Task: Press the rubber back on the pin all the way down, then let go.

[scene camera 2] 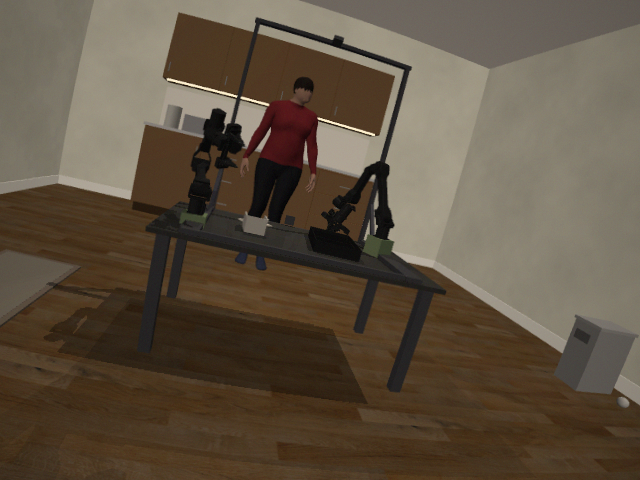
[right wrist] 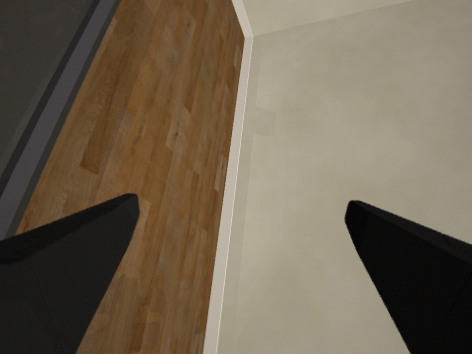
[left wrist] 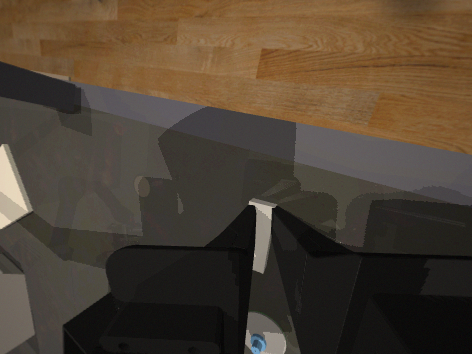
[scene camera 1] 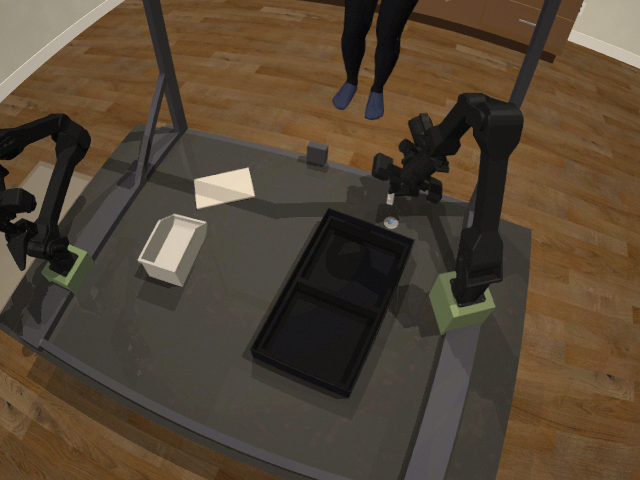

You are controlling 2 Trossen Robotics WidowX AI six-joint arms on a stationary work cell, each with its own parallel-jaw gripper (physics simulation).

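Places are measured from the left arm's base along level axes (x left, y back, z up), in centimetres.
Pixels of known places: left gripper, fingertip midpoint: (left wrist: 262, 212) (scene camera 1: 391, 193); right gripper, fingertip midpoint: (scene camera 2: 240, 157) (right wrist: 244, 207) (scene camera 1: 7, 266); left arm's base, link origin: (scene camera 2: 381, 237) (scene camera 1: 467, 290); right arm's base, link origin: (scene camera 2: 195, 213) (scene camera 1: 63, 262).
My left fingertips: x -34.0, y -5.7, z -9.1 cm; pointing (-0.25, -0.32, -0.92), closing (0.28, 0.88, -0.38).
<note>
For each thing: its middle in the pictures, then the offset to it from my left fingertips.
- pale round disc, body centre: (left wrist: 258, 340) (scene camera 1: 391, 221) dz +0.2, dx +8.7, dy -2.6 cm
- small blue part, body centre: (left wrist: 257, 345) (scene camera 1: 391, 220) dz +0.6, dx +8.7, dy -2.6 cm
- narrow white piece, body centre: (left wrist: 258, 235) (scene camera 1: 390, 197) dz +0.2, dx +1.3, dy -0.6 cm
- black two-compartment tray, body centre: (scene camera 1: 338, 297) (scene camera 2: 332, 242) dz +2.3, dx +26.9, dy -19.5 cm
- white open box, body centre: (scene camera 1: 174, 245) (scene camera 2: 254, 223) dz +3.3, dx +8.7, dy -53.6 cm
- flat cream panel, body centre: (left wrist: 3, 191) (scene camera 1: 223, 188) dz +0.0, dx -9.2, dy -41.6 cm
- small grey block, body centre: (left wrist: 21, 84) (scene camera 1: 317, 152) (scene camera 2: 289, 220) dz +2.9, dx -14.2, dy -16.3 cm
A pale round disc (scene camera 1: 395, 226) (left wrist: 274, 339) lies on the table, with a small blue part (scene camera 1: 390, 221) (left wrist: 257, 343) standing at its middle. Whether the blue part is the rubber back or the pin's post is too small to tell. My left gripper (scene camera 1: 391, 192) (left wrist: 262, 212) is shut on a narrow white piece (scene camera 1: 390, 199) (left wrist: 262, 240), which sticks out between the fingertips. In the pictures, the white piece and the disc show apart; the exact height is unclear. My right gripper (right wrist: 244, 207) is open and empty, away from the disc.
A black two-compartment tray (scene camera 1: 298, 283) (scene camera 2: 333, 243) lies close to the disc. A white open box (scene camera 1: 192, 258) (scene camera 2: 255, 225) and a flat cream panel (scene camera 1: 227, 186) (left wrist: 12, 195) are at the left. A small grey block (scene camera 1: 316, 153) is at the back edge. A person (scene camera 2: 286, 134) stands behind the table.
</note>
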